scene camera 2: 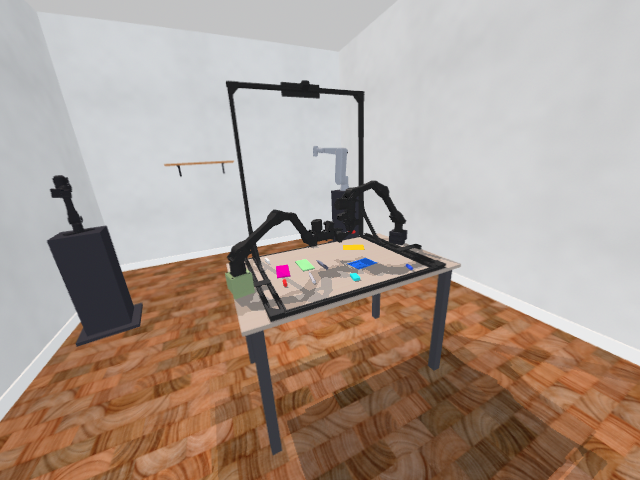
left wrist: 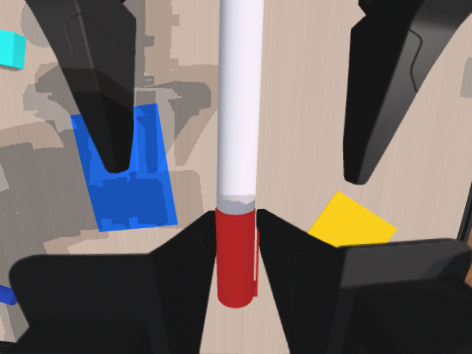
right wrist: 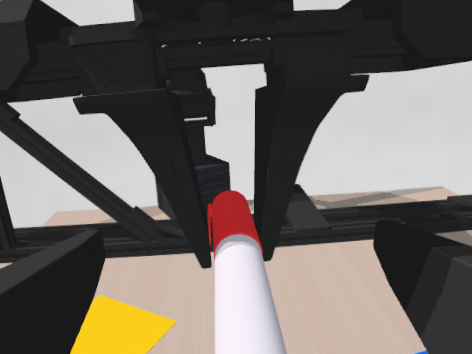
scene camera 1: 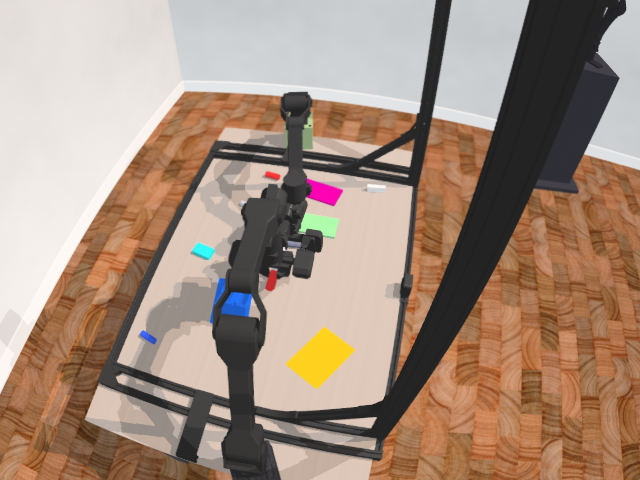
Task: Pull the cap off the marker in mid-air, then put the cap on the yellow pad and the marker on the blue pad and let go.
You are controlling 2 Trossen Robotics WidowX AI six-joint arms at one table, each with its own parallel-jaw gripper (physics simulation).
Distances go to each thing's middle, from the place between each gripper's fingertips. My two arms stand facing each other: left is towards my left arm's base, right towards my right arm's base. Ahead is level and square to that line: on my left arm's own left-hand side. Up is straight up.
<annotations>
The blue pad (scene camera 1: 239, 304) lies 160 mm below my left hand, 130 mm ahead of it and 10 mm to the right of it. Also, from my left hand: yellow pad (scene camera 1: 325, 352): 160 mm below, 140 mm to the left, 120 mm behind.
I see the blue pad 180 mm below my right hand, 130 mm ahead of it and 20 mm to the left of it. From my right hand the other things lie so: yellow pad (180 mm below, 160 mm to the left, 120 mm behind).
</annotations>
